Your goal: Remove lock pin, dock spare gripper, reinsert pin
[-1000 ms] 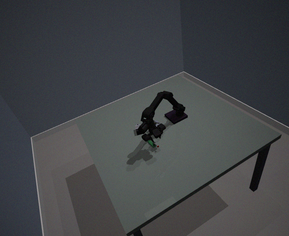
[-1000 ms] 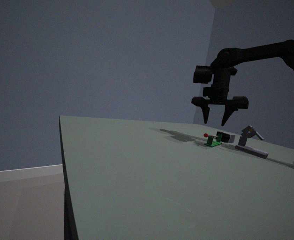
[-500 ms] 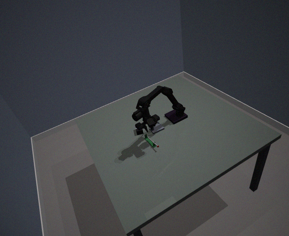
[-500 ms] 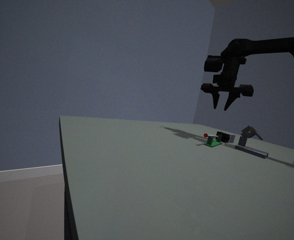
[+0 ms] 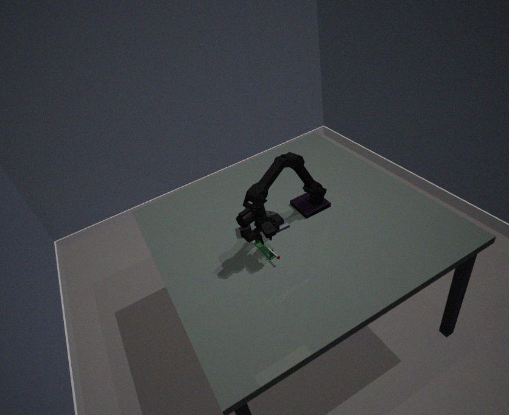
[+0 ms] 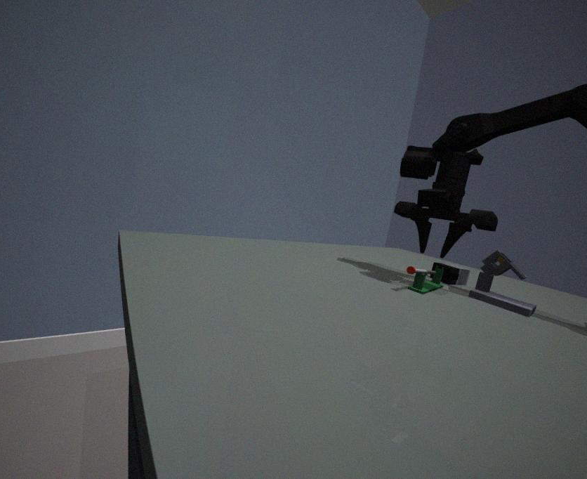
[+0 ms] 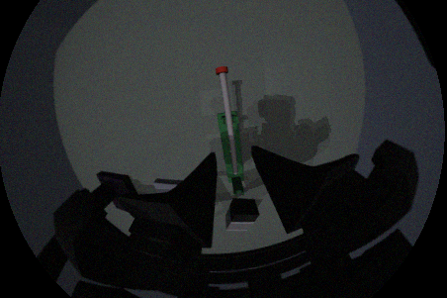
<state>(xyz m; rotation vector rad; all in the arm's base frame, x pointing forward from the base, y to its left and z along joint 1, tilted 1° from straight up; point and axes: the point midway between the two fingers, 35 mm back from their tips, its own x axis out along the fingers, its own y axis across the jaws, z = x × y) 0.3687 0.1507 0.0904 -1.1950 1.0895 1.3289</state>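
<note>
Right now the green cradle is 5 cm below my gripper tip, 3 cm to the right of it and 1 cm ahead of it. Round my gripper tip: grey mount (14 cm to the right, 10 cm behind, 2 cm below); then spare gripper (22 cm to the right, 5 cm below, 2 cm ahead).
</note>
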